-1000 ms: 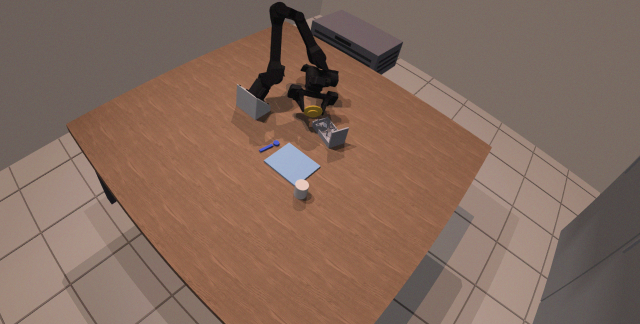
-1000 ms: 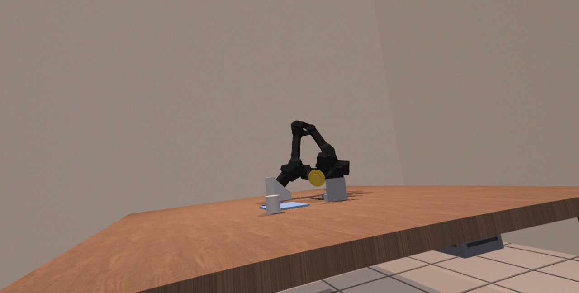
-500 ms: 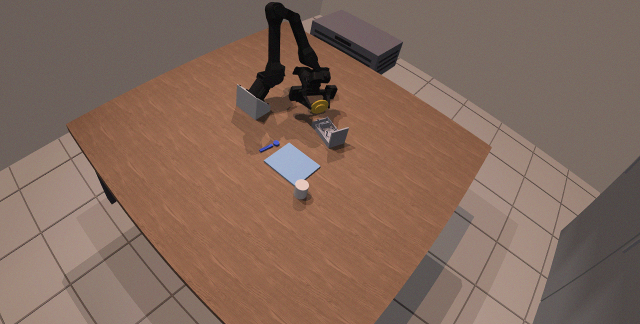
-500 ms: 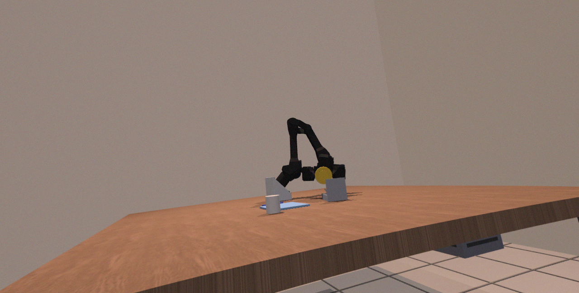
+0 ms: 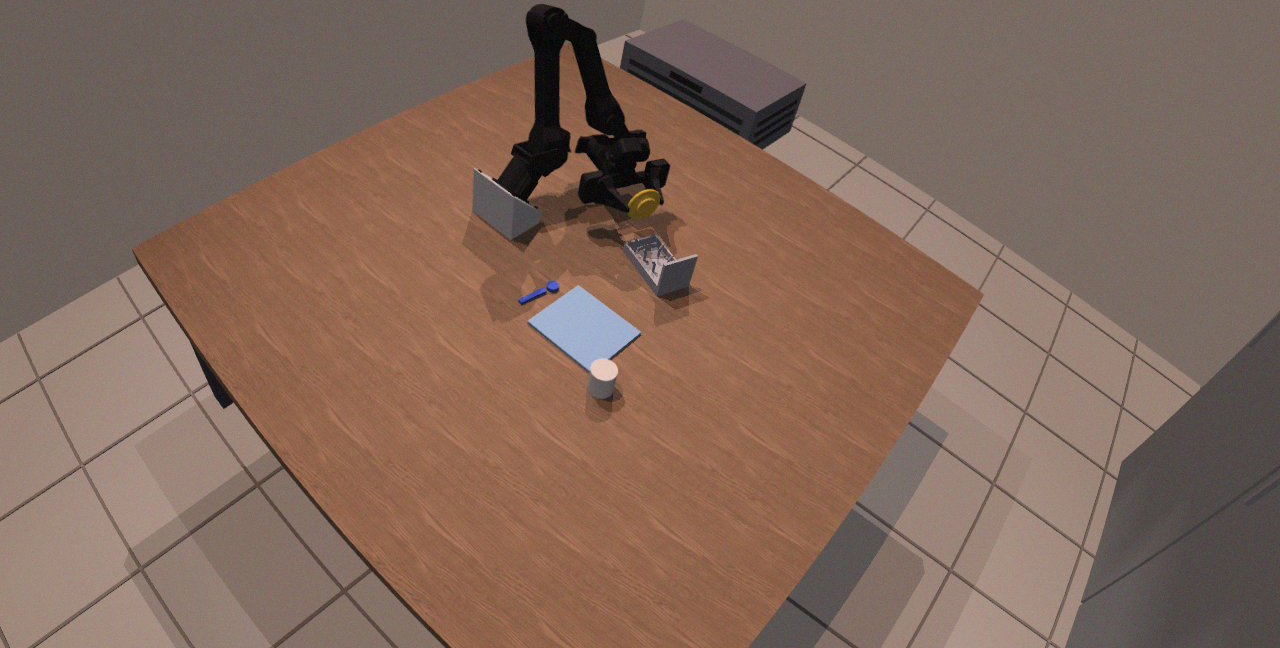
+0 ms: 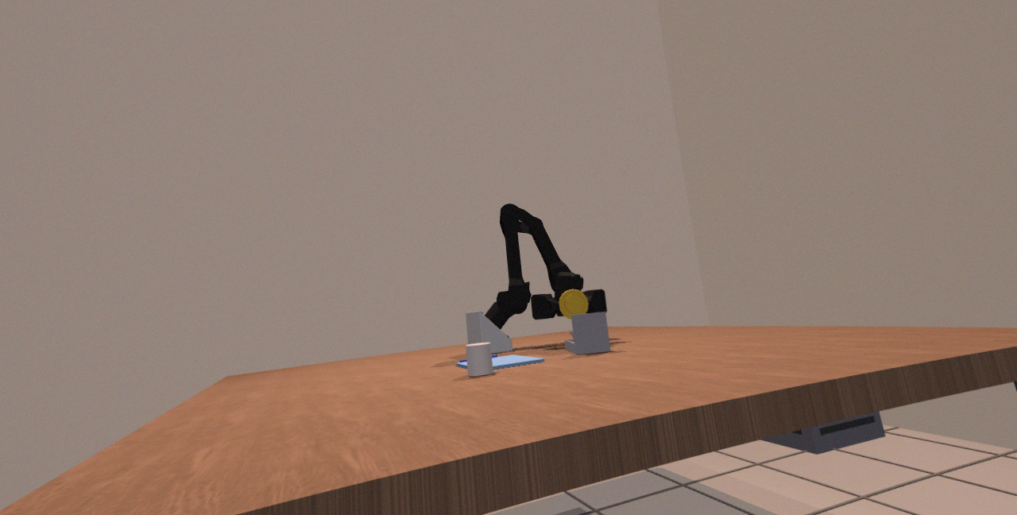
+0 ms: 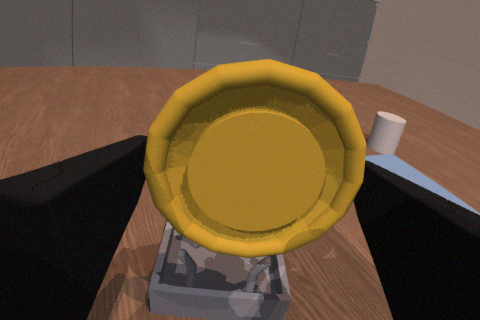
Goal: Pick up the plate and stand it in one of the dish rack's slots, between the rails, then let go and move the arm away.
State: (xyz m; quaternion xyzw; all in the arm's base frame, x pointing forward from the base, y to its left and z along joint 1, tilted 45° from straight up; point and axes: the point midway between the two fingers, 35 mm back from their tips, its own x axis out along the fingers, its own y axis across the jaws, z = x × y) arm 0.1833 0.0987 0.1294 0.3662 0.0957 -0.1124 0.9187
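Right now my gripper tip is 8 cm above the dish rack, 6 cm short of it and 1 cm to the left of it. Round my gripper tip: blue spoon 23 cm to the right, 10 cm below, 2 cm behind; then light blue mat 23 cm to the right, 10 cm below, 9 cm ahead; then yellow plate 1 cm behind.
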